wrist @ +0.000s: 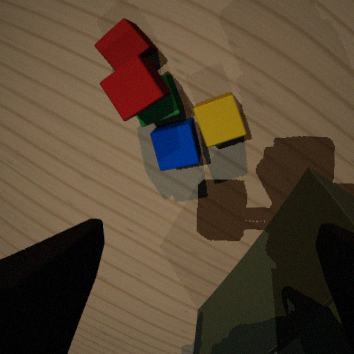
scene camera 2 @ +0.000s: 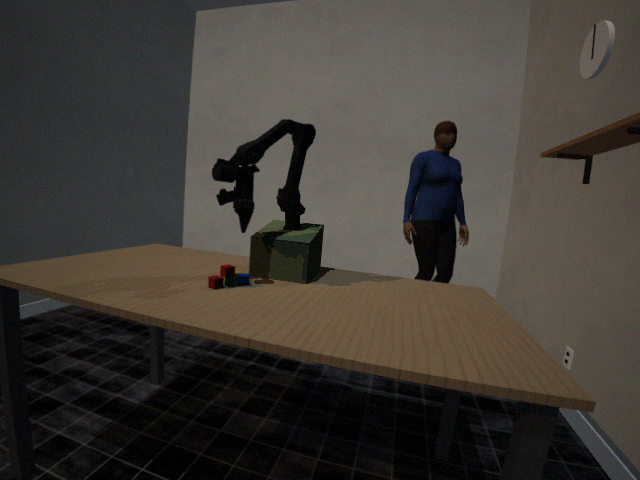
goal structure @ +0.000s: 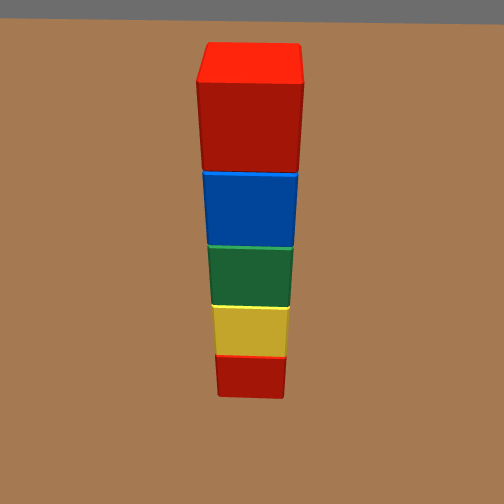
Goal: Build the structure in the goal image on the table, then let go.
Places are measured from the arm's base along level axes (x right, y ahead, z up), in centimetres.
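Pixels of known places: gripper, between the fingertips: (wrist: 214,235) (scene camera 2: 243,232); arm's base, origin of its link: (scene camera 2: 292,227).
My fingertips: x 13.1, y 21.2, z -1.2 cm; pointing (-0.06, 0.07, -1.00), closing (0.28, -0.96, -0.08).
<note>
Ahead of a thing's pixels: the offset from my fingertips to its top centre. Level surfaces: height alone.
One red cube @(dz -10.1, dx +2.4, dy +6.7 cm) (scene camera 2: 227,270) (wrist: 134,88) rests on top of the green cube @(dz -13.4, dx +1.5, dy +5.6 cm) (scene camera 2: 231,280) (wrist: 163,107), which it partly hides in the wrist view. Another red cube @(dz -13.4, dx +5.0, dy +9.3 cm) (scene camera 2: 215,282) (wrist: 123,44) lies on the table beside the green one. A blue cube @(dz -13.4, dx -1.6, dy +2.9 cm) (scene camera 2: 242,279) (wrist: 175,144) lies on the other side of the green cube. A yellow cube @(dz -13.4, dx +1.6, dy +0.2 cm) (scene camera 2: 238,272) (wrist: 220,120) is beside the blue cube, mostly hidden in the scene view. My gripper (scene camera 2: 243,230) (wrist: 214,235) is open and empty, above the table and apart from the cubes.
The wooden table @(dz -16.7 cm) (scene camera 2: 361,320) (wrist: 45,165) carries a green box-shaped base (scene camera 2: 289,258) (wrist: 240,295) under the arm, close to the blue and yellow cubes. A person (scene camera 2: 439,186) stands behind the table. A shelf (scene camera 2: 594,139) and a clock (scene camera 2: 597,49) are on the right wall.
</note>
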